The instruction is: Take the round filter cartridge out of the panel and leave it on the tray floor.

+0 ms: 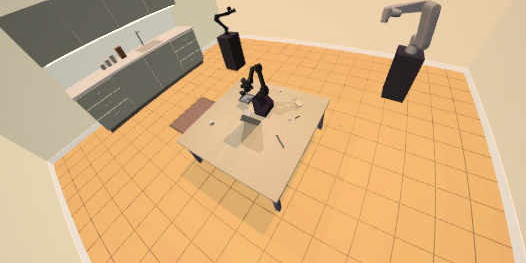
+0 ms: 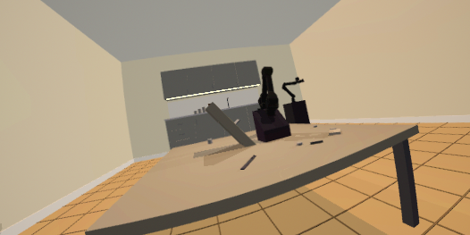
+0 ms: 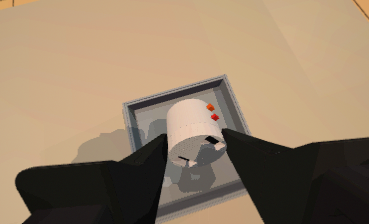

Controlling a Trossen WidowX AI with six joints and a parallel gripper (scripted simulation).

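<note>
My gripper tip is 80 mm above the tray. Also, from my gripper tip: white cylinder (520 mm ahead, 120 mm to the right, 70 mm below); then service panel (380 mm ahead, 290 mm to the left, 80 mm above); then round filter cartridge (right at my gripper tip).
</note>
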